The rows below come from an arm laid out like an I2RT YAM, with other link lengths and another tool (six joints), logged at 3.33 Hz.
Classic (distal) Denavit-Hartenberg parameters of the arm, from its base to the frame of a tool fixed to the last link. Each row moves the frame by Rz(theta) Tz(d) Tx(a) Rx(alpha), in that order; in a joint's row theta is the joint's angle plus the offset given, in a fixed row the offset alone. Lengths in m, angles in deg.
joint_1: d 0.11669, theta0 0, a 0.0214, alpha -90
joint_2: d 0, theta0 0, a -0.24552, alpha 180
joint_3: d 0, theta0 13.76, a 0.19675, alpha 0
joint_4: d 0.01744, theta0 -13.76, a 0.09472, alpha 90
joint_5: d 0.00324, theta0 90, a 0, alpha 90
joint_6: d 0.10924, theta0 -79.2, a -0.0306, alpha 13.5
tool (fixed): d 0.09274, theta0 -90, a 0, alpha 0
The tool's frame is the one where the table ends.
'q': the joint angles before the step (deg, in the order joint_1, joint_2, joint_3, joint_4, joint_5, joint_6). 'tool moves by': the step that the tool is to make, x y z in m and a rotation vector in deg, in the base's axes. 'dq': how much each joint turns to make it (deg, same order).
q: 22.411 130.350 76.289 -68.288 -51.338 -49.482
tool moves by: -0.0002 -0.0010 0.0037 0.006 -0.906 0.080
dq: -0.039 -1.557 -0.543 -0.077 0.351 0.124
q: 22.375 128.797 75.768 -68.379 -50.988 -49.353
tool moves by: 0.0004 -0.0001 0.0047 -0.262 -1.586 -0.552
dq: 0.037 -2.920 -1.474 1.065 0.436 1.477
